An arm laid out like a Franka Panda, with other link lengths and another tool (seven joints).
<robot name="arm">
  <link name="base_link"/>
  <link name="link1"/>
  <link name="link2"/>
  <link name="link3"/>
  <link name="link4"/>
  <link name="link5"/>
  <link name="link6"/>
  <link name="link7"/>
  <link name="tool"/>
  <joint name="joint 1" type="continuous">
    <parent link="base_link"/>
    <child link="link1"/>
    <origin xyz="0 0 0.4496" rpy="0 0 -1.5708"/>
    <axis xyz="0 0 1"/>
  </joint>
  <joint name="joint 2" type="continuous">
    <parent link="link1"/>
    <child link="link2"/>
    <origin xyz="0 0 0" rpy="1.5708 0 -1.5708"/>
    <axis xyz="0 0 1"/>
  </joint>
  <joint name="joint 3" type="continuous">
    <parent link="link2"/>
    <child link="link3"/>
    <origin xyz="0 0.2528 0" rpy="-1.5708 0 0"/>
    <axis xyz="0 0 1"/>
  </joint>
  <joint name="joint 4" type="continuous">
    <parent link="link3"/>
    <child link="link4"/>
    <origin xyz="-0.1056 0 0" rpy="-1.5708 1.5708 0"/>
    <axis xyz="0 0 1"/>
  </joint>
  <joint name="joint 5" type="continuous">
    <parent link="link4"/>
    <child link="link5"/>
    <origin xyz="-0.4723 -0.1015 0" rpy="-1.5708 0 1.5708"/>
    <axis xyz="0 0 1"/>
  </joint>
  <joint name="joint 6" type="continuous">
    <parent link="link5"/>
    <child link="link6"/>
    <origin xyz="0 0 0" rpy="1.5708 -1.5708 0"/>
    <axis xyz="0 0 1"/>
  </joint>
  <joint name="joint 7" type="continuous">
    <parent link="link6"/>
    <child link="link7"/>
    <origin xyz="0 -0.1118 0" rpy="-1.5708 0 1.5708"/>
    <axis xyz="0 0 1"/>
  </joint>
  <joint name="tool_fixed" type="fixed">
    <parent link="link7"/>
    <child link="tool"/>
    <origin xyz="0.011 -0.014 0.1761" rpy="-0.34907 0 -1.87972"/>
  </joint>
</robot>
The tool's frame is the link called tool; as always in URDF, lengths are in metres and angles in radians. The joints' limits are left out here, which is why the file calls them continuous.
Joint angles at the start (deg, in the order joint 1, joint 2, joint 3, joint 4, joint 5, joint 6, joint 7): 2.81 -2.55 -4.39 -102.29 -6.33 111.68 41.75
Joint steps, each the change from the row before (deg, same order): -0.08 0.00 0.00 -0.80 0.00 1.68 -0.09; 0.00 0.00 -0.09 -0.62 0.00 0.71 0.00; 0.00 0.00 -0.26 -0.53 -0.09 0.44 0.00; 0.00 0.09 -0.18 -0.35 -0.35 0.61 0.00; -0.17 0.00 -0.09 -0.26 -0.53 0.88 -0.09; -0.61 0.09 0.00 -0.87 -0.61 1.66 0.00; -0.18 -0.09 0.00 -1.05 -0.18 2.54 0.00; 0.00 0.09 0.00 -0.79 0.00 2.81 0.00; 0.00 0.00 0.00 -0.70 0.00 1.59 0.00; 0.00 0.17 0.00 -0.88 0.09 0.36 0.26; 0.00 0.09 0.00 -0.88 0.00 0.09 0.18; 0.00 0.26 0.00 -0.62 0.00 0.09 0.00
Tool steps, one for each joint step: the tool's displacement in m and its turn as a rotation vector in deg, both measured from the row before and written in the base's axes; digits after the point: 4 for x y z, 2 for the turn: 0.0025 -0.0006 -0.0048 -0.01 -0.86 0.19; 0.0003 -0.0009 -0.0050 0.02 -0.09 -0.01; -0.0004 -0.0033 -0.0047 -0.06 0.10 -0.19; 0.0007 -0.0028 -0.0034 -0.33 -0.15 -0.04; 0.0014 -0.0041 -0.0006 -0.54 -0.58 0.04; 0.0016 -0.0082 -0.0065 -0.59 -0.66 -0.26; 0.0032 -0.0017 -0.0042 -0.17 -1.55 0.20; 0.0049 0.0009 -0.0029 -0.01 -1.91 0.38; 0.0018 0.0006 -0.0037 0.01 -0.88 0.21; -0.0015 0.0005 -0.0109 0.21 0.65 -0.22; -0.0025 0.0003 -0.0105 0.10 0.86 -0.16; -0.0016 0.0002 -0.0097 0.03 0.79 0.01
